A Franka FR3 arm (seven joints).
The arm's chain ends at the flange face. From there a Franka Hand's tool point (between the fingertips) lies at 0.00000 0.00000 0.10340 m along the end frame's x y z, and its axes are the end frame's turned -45 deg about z.
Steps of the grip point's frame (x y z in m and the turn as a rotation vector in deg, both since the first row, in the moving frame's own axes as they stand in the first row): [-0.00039 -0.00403 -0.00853 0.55 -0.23 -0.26]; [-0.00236 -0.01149 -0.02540 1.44 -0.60 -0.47]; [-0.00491 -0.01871 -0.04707 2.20 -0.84 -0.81]
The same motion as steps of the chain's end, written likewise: [-0.00213 -0.00217 -0.00852 0.23 -0.55 -0.26]; [-0.00719 -0.00539 -0.02536 0.59 -1.44 -0.47]; [-0.01281 -0.00805 -0.04698 0.96 -2.15 -0.81]
